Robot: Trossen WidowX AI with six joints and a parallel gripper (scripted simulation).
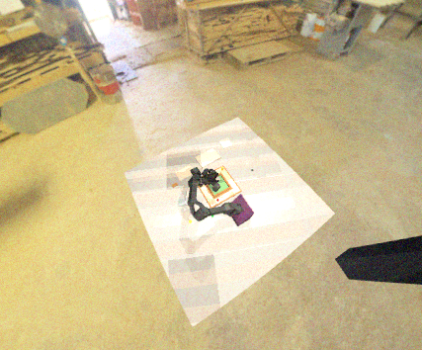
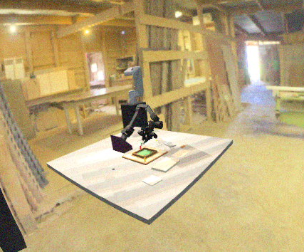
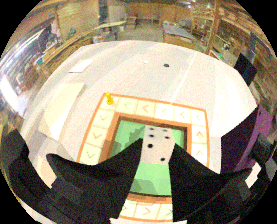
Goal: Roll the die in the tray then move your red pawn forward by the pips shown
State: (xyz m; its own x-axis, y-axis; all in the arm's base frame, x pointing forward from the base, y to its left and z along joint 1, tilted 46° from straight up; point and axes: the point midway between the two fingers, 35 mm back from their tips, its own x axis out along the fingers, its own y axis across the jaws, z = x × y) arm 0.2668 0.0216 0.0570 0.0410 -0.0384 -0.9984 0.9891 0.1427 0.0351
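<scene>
Right now the white die is right at my gripper tip. Round my gripper tip: red pawn (12 cm behind, 9 cm below, 6 cm to the left); then green tray (11 cm below); then yellow pawn (12 cm ahead, 10 cm to the right, 9 cm below).
</scene>
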